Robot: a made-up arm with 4 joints.
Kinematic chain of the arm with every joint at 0, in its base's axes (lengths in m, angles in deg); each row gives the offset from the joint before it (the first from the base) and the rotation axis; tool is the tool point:
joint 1: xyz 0 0 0.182 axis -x
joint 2: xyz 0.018 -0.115 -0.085 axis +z
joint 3: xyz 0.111 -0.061 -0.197 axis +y
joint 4: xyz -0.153 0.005 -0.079 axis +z
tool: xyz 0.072 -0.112 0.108
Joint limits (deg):
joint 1: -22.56..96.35
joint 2: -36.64..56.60
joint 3: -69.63..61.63
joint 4: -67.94..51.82
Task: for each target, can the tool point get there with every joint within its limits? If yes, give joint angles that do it. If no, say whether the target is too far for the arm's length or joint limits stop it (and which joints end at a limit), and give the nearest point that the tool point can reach.
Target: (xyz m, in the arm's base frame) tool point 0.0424 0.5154 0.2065
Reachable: no: joint limits stop it (at a limit: joint 1, joint 2, joint 3, joint 4) | nearest point 0.1451 0.0527 -0.0671 | short by 0.547 m
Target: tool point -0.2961 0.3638 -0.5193
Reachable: no: too far | nearest point -0.1181 -0.0293 -0.3188 | short by 0.476 m
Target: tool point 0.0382 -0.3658 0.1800
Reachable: yes | joints 33.16 14.70 19.51 -35.10
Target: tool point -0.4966 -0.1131 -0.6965
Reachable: no: too far | nearest point -0.0977 -0.0673 -0.3405 | short by 0.537 m
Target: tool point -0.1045 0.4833 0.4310
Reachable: no: joint limits stop it (at a limit: joint 1, joint 2, joint 3, joint 4) | nearest point -0.0584 -0.0365 0.4512 | short by 0.522 m
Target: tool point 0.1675 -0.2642 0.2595
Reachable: yes | joints 76.95 44.92 26.54 28.61
